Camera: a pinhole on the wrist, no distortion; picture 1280 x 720 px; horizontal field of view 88.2 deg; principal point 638.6 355.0 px. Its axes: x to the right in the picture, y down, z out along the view. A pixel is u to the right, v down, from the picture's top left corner.
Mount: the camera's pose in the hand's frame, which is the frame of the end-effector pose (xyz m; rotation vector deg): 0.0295 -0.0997 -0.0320 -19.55 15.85 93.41
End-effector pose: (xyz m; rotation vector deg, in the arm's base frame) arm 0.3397 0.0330 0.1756 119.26 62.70 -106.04
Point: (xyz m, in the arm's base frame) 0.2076 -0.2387 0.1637
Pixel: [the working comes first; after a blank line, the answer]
In the camera's frame: 0.1024 0.1008 0.3594

827 540
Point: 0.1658 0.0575 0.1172
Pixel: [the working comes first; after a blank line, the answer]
In the camera's frame: -0.0695 -0.0422 0.1554

343 176
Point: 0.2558 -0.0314 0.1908
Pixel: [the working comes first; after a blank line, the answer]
In the camera's frame: 0.0386 0.0564 0.1595

798 589
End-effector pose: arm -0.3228 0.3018 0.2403 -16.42 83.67 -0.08
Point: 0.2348 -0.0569 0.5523
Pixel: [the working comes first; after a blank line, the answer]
In the camera's frame: -0.5603 0.2286 0.3535

outside the picture
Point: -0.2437 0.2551 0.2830
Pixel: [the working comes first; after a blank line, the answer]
In the camera's frame: -0.0056 0.0483 0.1114

606 641
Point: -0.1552 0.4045 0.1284
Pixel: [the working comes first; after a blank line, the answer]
In the camera's frame: 0.0922 -0.1029 0.2585

874 92
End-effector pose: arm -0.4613 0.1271 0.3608 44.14 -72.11 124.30
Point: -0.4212 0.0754 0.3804
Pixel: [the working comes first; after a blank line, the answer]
In the camera's frame: 0.0449 0.0421 0.1219

882 583
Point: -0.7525 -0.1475 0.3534
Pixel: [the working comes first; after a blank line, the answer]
In the camera's frame: 0.2984 -0.1726 0.3451

1210 25
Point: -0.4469 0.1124 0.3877
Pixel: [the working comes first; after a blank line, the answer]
In the camera's frame: 0.0533 0.0147 0.0863

1046 468
